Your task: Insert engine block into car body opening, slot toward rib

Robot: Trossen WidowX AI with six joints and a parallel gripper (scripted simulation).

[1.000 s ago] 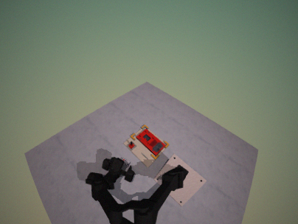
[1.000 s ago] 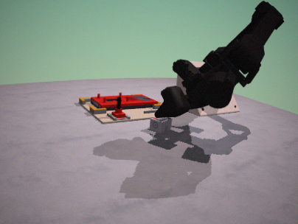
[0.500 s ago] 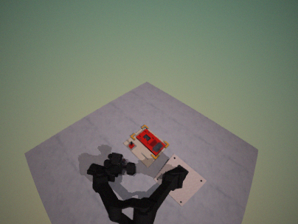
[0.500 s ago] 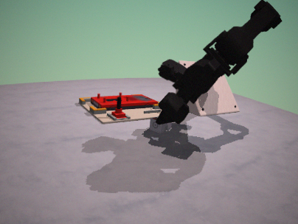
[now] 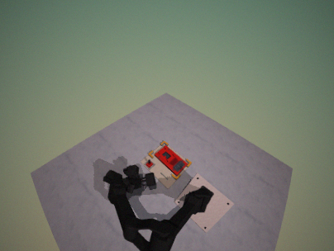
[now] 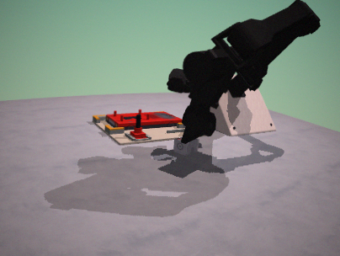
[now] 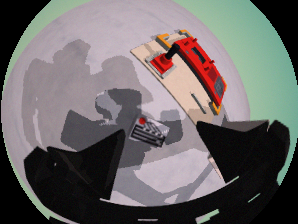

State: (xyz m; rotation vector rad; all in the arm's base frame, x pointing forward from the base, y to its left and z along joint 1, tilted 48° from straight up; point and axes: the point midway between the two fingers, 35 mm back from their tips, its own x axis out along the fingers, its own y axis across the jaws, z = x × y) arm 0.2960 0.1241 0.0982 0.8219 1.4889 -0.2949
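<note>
The grey engine block lies 40 mm below my gripper tip and 10 mm to the left of it. Round my gripper tip: tan base plate 200 mm to the right, 40 mm below; then black upright peg 110 mm to the right, 60 mm ahead, 10 mm below.
</note>
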